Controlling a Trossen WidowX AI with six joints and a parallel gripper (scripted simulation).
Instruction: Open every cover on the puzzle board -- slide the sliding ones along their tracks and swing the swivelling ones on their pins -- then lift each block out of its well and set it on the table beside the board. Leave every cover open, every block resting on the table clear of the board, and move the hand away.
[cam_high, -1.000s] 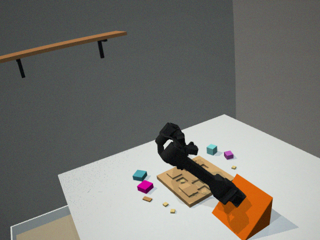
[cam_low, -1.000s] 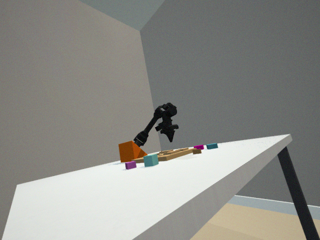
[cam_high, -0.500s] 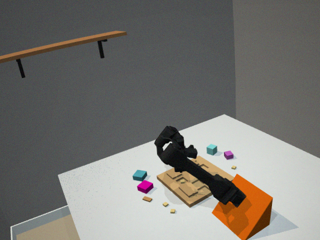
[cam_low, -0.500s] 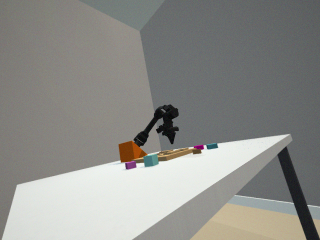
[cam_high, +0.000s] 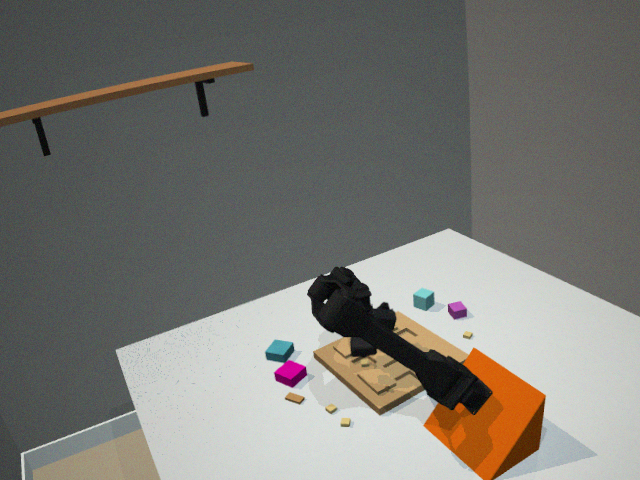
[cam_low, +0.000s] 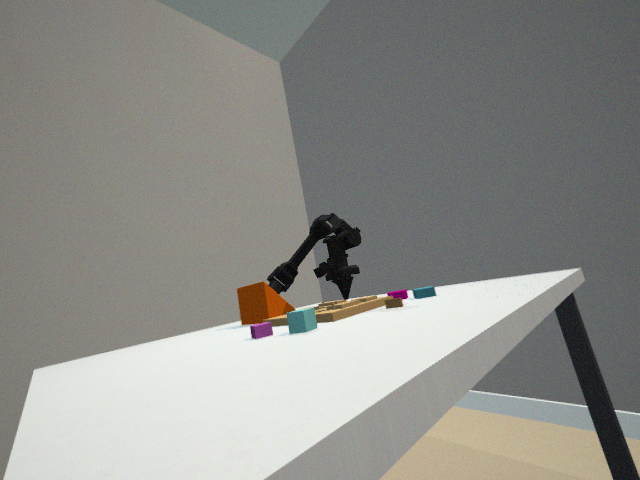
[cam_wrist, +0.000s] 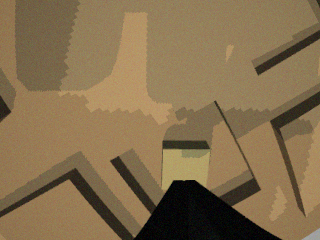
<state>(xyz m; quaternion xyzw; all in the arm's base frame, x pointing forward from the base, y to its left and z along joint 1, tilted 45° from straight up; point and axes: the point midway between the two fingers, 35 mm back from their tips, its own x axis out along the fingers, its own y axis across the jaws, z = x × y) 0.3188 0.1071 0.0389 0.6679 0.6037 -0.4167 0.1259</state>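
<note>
The tan puzzle board is 1 cm behind my gripper tip, 5 cm to the right of it and 1 cm below it. Also, from my gripper tip: flat brown piece: 2 cm behind, 21 cm to the left, 3 cm below; teal block: 17 cm ahead, 17 cm to the left, 2 cm below; magenta block: 6 cm ahead, 18 cm to the left, 2 cm below.
</note>
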